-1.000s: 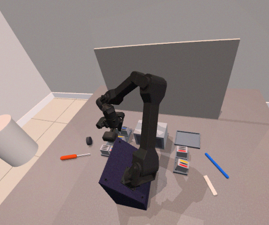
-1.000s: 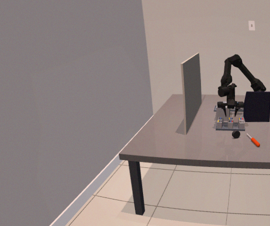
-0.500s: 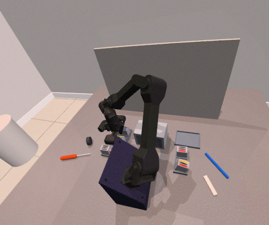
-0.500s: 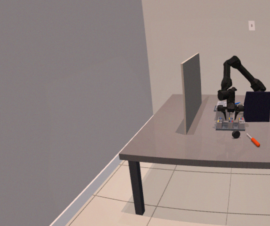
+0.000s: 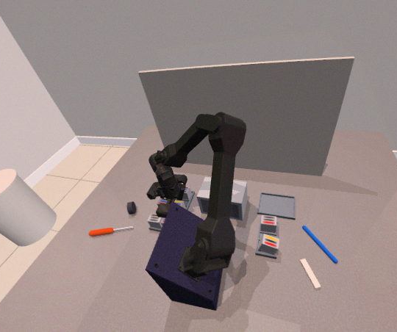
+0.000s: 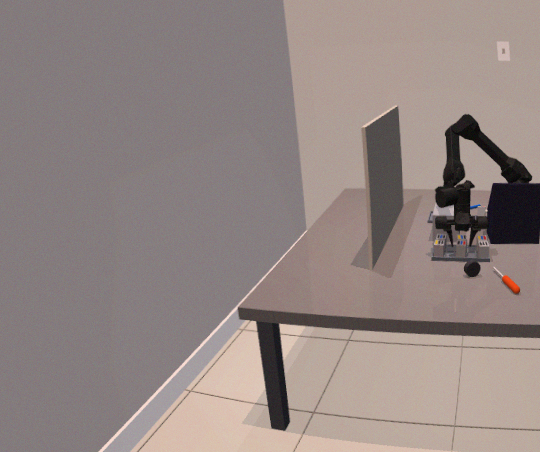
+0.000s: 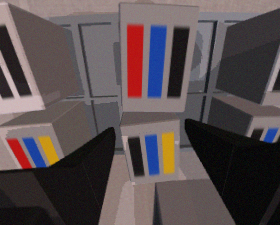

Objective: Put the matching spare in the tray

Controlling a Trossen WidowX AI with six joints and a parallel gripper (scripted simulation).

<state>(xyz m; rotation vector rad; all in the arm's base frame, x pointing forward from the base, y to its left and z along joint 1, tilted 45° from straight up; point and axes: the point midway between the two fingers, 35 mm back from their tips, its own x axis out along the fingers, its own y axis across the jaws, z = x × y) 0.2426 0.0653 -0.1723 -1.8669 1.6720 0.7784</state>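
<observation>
The grey tray is 9 cm ahead of my gripper tip, 36 cm to the right of it and 2 cm below it. Round my gripper tip: grey mounted unit 6 cm ahead, 16 cm to the right, 3 cm above; grey board 28 cm ahead, 18 cm to the right, 21 cm above; black tape roll 4 cm behind, 19 cm to the left, 1 cm above.
</observation>
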